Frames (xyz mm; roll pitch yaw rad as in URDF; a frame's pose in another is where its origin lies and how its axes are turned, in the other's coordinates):
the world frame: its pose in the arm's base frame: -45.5 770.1 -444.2 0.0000 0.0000 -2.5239
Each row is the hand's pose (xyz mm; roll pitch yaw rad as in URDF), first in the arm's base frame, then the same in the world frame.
Working: the arm's base frame: its pose in the world frame: 408.9 654.2 444.2 0.0000 0.0000 2.5239

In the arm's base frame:
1: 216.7 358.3 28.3 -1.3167 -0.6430 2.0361
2: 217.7 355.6 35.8 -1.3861 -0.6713 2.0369
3: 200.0 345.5 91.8 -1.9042 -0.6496 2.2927
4: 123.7 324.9 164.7 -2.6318 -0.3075 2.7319
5: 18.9 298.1 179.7 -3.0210 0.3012 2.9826
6: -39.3 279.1 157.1 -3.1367 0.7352 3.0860
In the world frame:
1: 24.7 487.6 472.5 -1.3167 -0.6430 -1.7232
2: 25.5 490.3 480.0 -1.3861 -0.6713 -1.7224
3: 45.8 488.3 536.0 -1.9042 -0.6496 -1.4666
4: 119.9 460.9 608.9 -2.6318 -0.3075 -1.0274
5: 220.9 422.1 623.9 -3.0210 0.3012 -0.7767
6: 279.3 403.9 601.3 -3.1367 0.7352 -0.6733

